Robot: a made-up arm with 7 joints.
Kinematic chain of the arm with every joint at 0, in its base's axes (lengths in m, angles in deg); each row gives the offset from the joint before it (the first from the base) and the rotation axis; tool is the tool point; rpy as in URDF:
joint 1: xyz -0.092 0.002 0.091 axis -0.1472 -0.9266 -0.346
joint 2: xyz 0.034 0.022 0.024 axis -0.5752 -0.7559 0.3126
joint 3: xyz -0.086 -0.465 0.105 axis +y
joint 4: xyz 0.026 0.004 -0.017 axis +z
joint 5: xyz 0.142 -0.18 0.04 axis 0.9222 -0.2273 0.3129
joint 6: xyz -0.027 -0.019 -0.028 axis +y
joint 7: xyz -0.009 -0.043 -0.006 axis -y
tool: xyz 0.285 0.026 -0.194 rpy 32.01 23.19 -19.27
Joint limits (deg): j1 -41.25..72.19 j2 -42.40..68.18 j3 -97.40..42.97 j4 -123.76..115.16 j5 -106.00..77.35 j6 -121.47..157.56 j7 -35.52..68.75
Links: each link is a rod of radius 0.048 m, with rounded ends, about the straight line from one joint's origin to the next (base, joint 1, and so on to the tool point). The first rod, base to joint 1, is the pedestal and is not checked.
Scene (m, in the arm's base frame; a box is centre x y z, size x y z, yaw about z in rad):
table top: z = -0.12
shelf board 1: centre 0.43 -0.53 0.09 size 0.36 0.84 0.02 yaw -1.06
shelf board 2: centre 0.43 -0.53 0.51 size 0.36 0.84 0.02 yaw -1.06
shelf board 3: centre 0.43 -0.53 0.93 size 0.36 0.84 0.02 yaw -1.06
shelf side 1: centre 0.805 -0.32 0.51 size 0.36 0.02 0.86 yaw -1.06
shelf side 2: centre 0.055 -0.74 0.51 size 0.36 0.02 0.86 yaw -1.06
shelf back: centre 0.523 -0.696 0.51 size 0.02 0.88 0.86 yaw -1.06
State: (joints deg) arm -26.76 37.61 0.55 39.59 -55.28 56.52 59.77
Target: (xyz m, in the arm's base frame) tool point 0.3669 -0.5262 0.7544
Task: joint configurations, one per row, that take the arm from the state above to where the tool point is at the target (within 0.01 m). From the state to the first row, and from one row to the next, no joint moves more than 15 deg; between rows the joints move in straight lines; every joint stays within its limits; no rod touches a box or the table.
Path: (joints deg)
1: -24.15 37.54 2.01 47.66 -51.87 52.60 63.82
2: -21.53 37.48 3.46 55.74 -48.47 48.68 67.87
3: -7.83 40.55 -1.31 45.93 -57.03 47.03 68.31
4: 5.87 43.62 -6.09 36.12 -65.59 45.39 68.75
5: -6.44 49.27 -10.15 25.23 -70.40 53.68 61.17
6: -18.75 54.91 -14.20 14.34 -75.21 61.96 53.58

